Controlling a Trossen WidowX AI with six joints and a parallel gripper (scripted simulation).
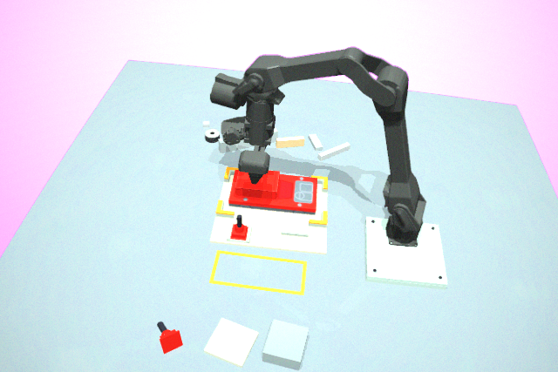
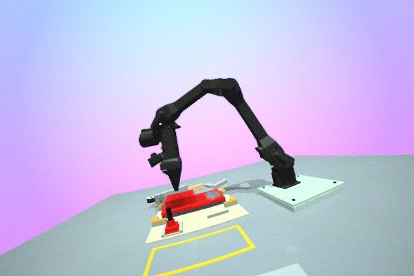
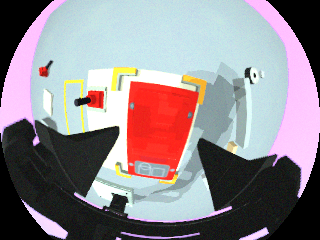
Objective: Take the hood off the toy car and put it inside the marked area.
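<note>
The hood is 4 cm below my gripper tip.
</note>
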